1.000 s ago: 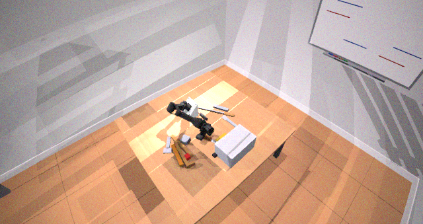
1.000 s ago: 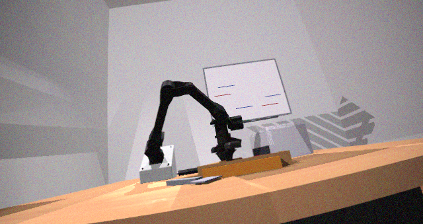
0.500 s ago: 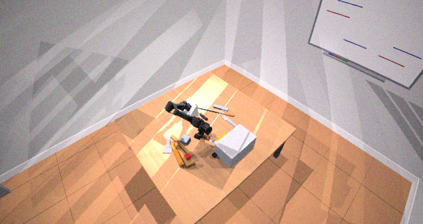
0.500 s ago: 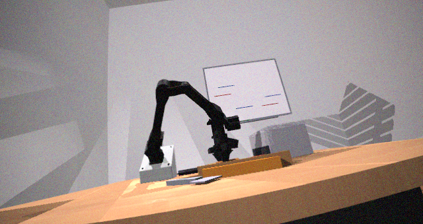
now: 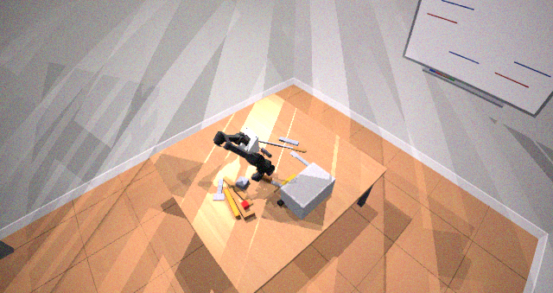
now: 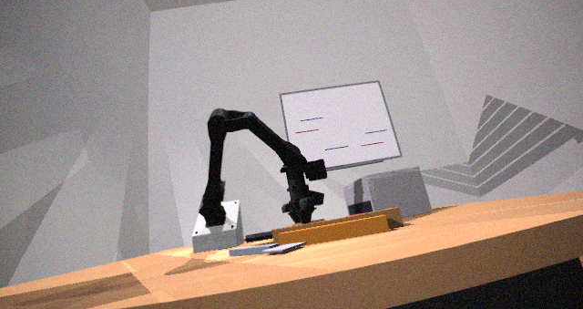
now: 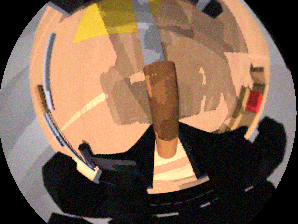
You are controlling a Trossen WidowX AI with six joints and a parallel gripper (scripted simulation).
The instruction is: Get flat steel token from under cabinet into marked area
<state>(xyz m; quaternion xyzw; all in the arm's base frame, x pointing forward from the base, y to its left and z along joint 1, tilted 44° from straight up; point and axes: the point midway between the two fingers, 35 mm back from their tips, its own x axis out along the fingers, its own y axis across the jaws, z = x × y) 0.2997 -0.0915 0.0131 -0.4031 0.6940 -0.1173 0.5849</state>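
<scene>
Now: gripper tip 140 mm to the left of the grey block, 40 mm past it and 10 mm below it. From my gripper tip the other things lie so: orange bar: 280 mm to the right, 50 mm ahead, 10 mm above; then thin wooden stick: 200 mm to the right, 20 mm behind; then red block: 220 mm to the right, 120 mm ahead, 10 mm above.
</scene>
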